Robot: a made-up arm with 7 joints. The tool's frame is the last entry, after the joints.
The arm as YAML. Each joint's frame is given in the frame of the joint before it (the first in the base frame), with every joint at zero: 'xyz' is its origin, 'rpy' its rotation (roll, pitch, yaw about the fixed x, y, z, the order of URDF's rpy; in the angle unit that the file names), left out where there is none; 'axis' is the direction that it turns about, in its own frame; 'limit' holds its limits. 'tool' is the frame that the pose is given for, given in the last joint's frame.
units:
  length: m
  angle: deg
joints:
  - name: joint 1
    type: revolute
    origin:
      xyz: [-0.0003, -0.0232, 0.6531]
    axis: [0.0, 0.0, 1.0]
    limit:
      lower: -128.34
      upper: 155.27
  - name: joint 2
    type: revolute
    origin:
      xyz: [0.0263, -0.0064, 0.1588]
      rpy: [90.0, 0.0, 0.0]
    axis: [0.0, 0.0, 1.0]
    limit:
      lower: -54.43
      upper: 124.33
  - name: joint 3
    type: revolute
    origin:
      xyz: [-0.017, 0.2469, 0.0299]
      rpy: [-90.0, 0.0, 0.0]
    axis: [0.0, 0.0, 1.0]
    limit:
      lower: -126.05
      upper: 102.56
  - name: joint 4
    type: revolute
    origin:
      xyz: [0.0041, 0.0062, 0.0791]
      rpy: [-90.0, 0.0, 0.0]
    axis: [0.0, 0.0, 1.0]
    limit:
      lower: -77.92
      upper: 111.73
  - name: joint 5
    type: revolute
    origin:
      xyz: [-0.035, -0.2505, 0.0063]
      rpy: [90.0, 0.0, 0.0]
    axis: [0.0, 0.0, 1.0]
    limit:
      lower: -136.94
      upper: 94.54
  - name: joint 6
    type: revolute
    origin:
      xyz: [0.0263, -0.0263, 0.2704]
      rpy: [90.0, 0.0, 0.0]
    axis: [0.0, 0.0, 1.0]
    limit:
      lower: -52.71
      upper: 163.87
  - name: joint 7
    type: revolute
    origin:
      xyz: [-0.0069, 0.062, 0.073]
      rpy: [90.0, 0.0, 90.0]
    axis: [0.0, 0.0, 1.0]
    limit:
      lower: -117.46
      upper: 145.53
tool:
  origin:
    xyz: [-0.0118, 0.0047, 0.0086]
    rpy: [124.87, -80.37, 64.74]
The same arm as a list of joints. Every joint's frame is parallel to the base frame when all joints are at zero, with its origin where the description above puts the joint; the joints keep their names.
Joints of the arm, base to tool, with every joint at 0 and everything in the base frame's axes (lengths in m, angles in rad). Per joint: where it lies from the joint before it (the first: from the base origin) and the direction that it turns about. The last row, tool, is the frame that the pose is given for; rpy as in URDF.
joint 1: origin -0.0003 -0.0232 0.6531 axis 0 0 1
joint 2: origin 0.0263 -0.0064 0.1588 axis 0 -1 0
joint 3: origin -0.017 -0.0299 0.2469 axis 0 0 1
joint 4: origin 0.0041 0.0062 0.0791 axis 0 1 0
joint 5: origin -0.035 0.0063 0.2505 axis 0 0 1
joint 6: origin 0.0263 -0.0263 0.2704 axis 0 -1 0
joint 7: origin -0.0069 -0.073 0.062 axis 1 0 0
tool: origin 0.0086 -0.0047 -0.0118 rpy 0.1732 -0.0714 -0.1523
Joint limits (rad, base to tool): -2.24..2.71 -0.95..2.17 -2.2..1.79 -1.36..1.9501 -2.3901..1.65 -0.92..2.8601 -2.0501..2.54

